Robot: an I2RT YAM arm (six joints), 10 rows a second.
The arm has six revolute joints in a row. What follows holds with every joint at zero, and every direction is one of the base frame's.
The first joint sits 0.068 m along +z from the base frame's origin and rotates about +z.
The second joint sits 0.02 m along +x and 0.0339 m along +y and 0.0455 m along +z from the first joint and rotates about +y.
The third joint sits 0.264 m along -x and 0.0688 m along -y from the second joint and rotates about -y.
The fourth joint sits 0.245 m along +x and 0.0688 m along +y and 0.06 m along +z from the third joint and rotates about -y.
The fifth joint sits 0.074 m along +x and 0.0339 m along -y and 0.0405 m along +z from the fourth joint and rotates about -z.
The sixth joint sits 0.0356 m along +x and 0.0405 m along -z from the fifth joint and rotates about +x.
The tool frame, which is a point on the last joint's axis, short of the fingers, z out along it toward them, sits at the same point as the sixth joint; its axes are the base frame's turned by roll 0, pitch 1.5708 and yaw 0 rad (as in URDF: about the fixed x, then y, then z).
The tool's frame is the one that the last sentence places.
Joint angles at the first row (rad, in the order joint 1, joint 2, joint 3, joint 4, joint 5, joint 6):
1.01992, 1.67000, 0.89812, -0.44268, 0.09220, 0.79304
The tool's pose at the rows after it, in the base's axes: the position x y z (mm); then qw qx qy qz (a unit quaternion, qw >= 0):
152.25, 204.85, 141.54, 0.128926, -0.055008, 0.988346, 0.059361
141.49, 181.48, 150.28, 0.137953, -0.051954, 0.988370, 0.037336
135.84, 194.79, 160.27, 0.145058, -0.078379, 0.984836, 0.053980
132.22, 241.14, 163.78, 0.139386, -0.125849, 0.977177, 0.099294
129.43, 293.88, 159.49, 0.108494, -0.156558, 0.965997, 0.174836
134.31, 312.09, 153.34, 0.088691, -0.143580, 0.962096, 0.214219
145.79, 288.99, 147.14, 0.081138, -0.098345, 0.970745, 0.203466
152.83, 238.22, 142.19, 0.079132, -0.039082, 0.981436, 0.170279
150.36, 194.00, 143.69, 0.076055, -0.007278, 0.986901, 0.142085
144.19, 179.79, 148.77, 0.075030, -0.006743, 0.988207, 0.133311
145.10, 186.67, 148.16, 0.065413, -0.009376, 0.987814, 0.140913
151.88, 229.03, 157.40, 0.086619, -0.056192, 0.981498, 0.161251
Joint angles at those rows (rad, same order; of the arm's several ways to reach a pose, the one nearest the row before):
0.94912, 1.53806, 0.75611, -0.53251, 0.12559, 0.82171
0.93392, 1.42547, 0.69695, -0.60621, 0.16445, 0.80934
0.98581, 1.42312, 0.73570, -0.61611, 0.16058, 0.80534
1.08367, 1.54413, 0.85267, -0.55329, 0.11161, 0.80913
1.15500, 1.69543, 0.97901, -0.43996, -0.00849, 0.83544
1.15640, 1.76069, 1.01837, -0.36633, -0.07639, 0.87810
1.09432, 1.72384, 0.95166, -0.36451, -0.08417, 0.91097
0.99191, 1.60476, 0.80859, -0.40263, -0.06741, 0.92500
0.90303, 1.47242, 0.69768, -0.47741, -0.05813, 0.89762
0.88655, 1.40420, 0.66596, -0.52998, -0.05369, 0.88109
0.89875, 1.43053, 0.68444, -0.52161, -0.07509, 0.89124
0.97794, 1.54304, 0.81771, -0.48144, -0.05634, 0.87394

